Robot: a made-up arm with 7 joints.
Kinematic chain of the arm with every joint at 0, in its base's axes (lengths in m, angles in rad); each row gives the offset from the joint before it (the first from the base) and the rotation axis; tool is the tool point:
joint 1: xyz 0 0 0 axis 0 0.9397 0.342
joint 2: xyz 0 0 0 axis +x
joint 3: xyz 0 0 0 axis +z
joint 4: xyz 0.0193 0 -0.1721 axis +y
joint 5: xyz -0.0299 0 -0.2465 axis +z
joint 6: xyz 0 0 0 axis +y
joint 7: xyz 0 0 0 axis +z
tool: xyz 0 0 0
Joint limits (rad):
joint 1: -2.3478..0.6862
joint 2: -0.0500..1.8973
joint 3: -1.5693..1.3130
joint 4: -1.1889..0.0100
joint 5: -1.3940..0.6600
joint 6: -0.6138..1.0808
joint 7: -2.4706..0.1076
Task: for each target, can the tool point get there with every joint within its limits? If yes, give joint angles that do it. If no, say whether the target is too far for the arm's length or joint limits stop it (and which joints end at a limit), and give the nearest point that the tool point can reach.
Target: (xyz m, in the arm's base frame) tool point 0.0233 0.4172 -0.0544
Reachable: yes | joints 0.1769 1.4890 -0.2355 -0.2801 -1.0108 0.1977 -0.9643
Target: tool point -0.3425 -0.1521 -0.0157
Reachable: no: joint limits stop it (at a limit: joint 1, joint 3, joint 4) | nearest point -0.1867 -0.1404 -0.2943 | short by 0.319 m
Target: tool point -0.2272 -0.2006 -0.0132
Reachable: no: joint limits stop it (at a limit: joint 1, joint 2, joint 3, joint 4) | nearest point -0.1117 -0.2648 -0.2421 | short by 0.264 m
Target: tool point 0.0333 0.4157 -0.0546
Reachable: yes | joints -0.1035 1.4208 0.4267 -0.1012 0.2042 0.2075 -1.7704
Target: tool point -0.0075 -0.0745 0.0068
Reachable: no: joint limits stop it (at a limit: joint 1, joint 2, joint 4) | nearest point 0.0585 -0.3605 0.0886 | short by 0.305 m
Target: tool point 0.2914 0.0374 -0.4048
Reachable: no: too far | nearest point 0.2456 0.0315 -0.3411 | short by 0.079 m
